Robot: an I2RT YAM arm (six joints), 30 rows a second.
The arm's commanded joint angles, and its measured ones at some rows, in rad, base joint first. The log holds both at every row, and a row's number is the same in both.
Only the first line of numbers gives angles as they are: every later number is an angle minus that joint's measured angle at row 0.
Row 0, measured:
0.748 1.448 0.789 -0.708 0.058 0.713
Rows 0 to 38, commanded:
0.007 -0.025 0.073 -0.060 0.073 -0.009
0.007 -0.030 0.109 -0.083 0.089 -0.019
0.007 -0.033 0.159 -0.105 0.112 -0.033
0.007 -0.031 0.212 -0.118 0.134 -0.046
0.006 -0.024 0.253 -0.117 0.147 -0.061
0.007 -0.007 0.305 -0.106 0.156 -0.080
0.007 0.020 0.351 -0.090 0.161 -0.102
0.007 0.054 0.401 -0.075 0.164 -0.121
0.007 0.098 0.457 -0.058 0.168 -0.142
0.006 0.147 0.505 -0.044 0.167 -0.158
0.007 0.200 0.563 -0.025 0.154 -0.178
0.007 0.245 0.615 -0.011 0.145 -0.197
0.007 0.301 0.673 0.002 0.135 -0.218
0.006 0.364 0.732 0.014 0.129 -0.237
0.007 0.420 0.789 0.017 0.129 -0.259
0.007 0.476 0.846 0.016 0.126 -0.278
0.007 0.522 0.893 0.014 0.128 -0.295
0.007 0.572 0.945 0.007 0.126 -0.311
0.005 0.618 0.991 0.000 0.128 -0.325
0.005 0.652 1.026 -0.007 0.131 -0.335
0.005 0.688 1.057 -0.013 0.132 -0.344
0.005 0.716 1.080 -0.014 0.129 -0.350
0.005 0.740 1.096 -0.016 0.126 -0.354
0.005 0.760 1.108 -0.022 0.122 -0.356
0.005 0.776 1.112 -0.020 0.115 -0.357
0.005 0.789 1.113 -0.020 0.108 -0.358
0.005 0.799 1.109 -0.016 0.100 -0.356
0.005 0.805 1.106 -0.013 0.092 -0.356
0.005 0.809 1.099 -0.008 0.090 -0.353
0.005 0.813 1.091 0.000 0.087 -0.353
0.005 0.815 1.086 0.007 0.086 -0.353
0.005 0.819 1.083 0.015 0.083 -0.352
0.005 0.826 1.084 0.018 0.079 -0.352
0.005 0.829 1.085 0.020 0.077 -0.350
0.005 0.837 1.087 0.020 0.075 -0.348
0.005 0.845 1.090 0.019 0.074 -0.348
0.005 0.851 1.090 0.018 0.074 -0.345
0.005 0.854 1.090 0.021 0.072 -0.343
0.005 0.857 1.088 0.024 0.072 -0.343
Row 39, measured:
0.000 0.823 1.082 0.012 0.080 -0.342
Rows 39 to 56, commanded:
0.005 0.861 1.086 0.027 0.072 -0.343
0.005 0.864 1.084 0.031 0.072 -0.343
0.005 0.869 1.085 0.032 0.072 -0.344
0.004 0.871 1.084 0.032 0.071 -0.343
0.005 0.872 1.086 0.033 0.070 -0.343
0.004 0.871 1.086 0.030 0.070 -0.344
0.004 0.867 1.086 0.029 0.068 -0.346
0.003 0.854 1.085 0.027 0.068 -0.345
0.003 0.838 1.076 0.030 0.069 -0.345
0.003 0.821 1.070 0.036 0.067 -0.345
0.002 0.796 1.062 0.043 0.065 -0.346
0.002 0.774 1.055 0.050 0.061 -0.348
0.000 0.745 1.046 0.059 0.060 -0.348
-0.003 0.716 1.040 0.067 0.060 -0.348
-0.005 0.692 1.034 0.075 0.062 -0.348
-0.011 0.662 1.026 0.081 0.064 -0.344
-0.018 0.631 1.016 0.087 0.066 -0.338
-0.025 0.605 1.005 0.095 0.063 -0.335
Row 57, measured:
-0.006 0.730 1.017 0.045 0.062 -0.345
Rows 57 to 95, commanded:
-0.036 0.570 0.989 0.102 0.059 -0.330
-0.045 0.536 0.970 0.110 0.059 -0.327
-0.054 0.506 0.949 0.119 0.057 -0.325
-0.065 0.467 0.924 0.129 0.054 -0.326
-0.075 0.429 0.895 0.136 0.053 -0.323
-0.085 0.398 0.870 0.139 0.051 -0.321
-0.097 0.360 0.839 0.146 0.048 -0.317
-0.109 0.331 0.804 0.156 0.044 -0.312
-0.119 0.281 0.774 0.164 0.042 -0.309
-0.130 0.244 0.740 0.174 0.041 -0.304
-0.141 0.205 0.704 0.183 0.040 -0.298
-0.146 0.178 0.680 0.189 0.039 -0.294
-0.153 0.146 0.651 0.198 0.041 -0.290
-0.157 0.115 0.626 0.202 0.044 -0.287
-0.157 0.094 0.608 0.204 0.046 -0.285
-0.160 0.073 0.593 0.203 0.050 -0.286
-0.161 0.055 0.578 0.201 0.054 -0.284
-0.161 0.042 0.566 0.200 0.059 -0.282
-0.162 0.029 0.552 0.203 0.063 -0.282
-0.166 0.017 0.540 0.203 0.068 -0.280
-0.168 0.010 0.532 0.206 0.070 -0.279
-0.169 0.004 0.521 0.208 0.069 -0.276
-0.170 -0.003 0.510 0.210 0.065 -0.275
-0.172 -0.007 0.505 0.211 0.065 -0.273
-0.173 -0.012 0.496 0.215 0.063 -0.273
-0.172 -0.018 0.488 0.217 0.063 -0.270
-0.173 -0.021 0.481 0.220 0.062 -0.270
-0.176 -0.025 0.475 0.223 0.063 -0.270
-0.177 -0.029 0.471 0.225 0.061 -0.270
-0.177 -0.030 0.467 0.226 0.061 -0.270
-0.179 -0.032 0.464 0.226 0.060 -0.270
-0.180 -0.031 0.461 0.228 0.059 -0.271
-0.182 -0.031 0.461 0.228 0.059 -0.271
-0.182 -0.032 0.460 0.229 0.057 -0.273
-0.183 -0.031 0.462 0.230 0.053 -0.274
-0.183 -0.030 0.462 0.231 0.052 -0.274
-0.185 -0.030 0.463 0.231 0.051 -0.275
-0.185 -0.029 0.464 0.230 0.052 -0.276
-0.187 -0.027 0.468 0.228 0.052 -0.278
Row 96, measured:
-0.180 -0.008 0.474 0.208 0.053 -0.277
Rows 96 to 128, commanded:
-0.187 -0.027 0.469 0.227 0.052 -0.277
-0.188 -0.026 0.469 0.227 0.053 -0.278
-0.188 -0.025 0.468 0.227 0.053 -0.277
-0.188 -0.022 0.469 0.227 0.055 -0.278
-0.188 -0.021 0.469 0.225 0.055 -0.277
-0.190 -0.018 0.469 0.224 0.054 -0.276
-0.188 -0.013 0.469 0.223 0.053 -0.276
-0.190 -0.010 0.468 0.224 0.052 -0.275
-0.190 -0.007 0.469 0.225 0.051 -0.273
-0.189 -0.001 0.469 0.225 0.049 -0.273
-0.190 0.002 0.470 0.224 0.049 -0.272
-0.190 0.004 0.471 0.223 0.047 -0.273
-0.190 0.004 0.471 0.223 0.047 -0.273
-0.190 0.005 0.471 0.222 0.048 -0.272
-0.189 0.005 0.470 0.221 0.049 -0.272
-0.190 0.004 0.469 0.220 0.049 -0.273
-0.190 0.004 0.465 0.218 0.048 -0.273
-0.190 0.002 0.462 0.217 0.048 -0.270
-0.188 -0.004 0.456 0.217 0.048 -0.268
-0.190 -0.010 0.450 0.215 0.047 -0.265
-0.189 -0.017 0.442 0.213 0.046 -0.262
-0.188 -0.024 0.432 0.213 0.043 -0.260
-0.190 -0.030 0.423 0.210 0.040 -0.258
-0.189 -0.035 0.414 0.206 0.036 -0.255
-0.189 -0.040 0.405 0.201 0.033 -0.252
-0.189 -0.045 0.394 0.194 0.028 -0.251
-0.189 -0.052 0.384 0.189 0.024 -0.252
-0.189 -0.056 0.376 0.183 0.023 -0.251
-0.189 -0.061 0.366 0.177 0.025 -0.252
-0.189 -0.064 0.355 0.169 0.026 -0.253
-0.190 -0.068 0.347 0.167 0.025 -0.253
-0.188 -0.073 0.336 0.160 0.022 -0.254
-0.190 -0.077 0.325 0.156 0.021 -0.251
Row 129, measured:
-0.185 -0.047 0.350 0.183 0.028 -0.258
